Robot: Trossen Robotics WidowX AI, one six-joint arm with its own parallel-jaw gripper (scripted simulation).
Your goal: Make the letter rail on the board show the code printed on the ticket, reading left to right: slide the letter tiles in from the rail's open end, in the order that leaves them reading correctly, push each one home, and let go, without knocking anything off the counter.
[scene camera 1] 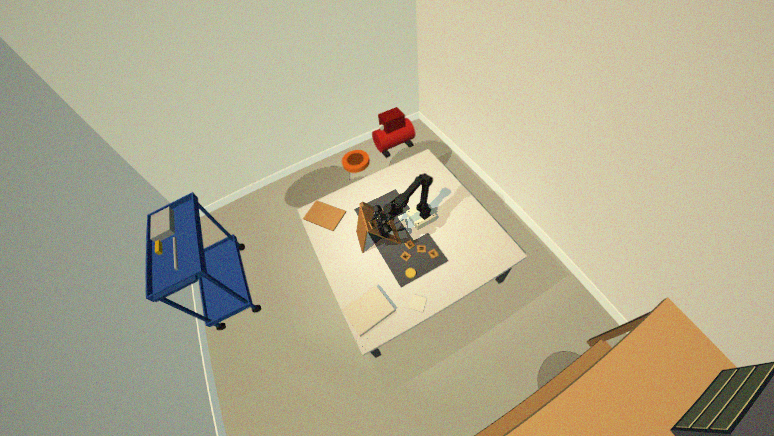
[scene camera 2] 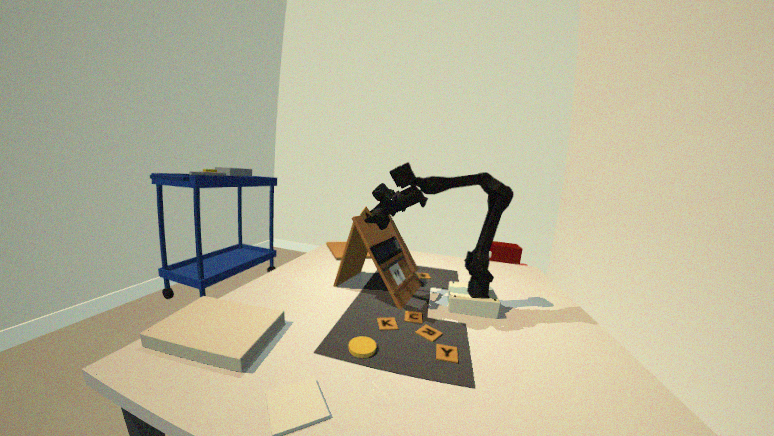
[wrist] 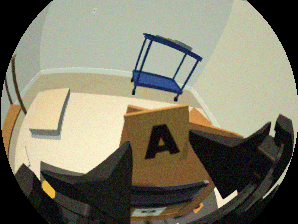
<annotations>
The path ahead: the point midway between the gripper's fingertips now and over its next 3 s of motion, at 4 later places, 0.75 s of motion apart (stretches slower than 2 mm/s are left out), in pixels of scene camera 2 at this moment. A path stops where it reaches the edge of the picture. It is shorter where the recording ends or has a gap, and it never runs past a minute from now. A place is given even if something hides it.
The gripper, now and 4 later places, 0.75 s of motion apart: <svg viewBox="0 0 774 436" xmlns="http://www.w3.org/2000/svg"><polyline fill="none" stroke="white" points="367,217 368,243 363,261 362,261 364,261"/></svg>
</annotations>
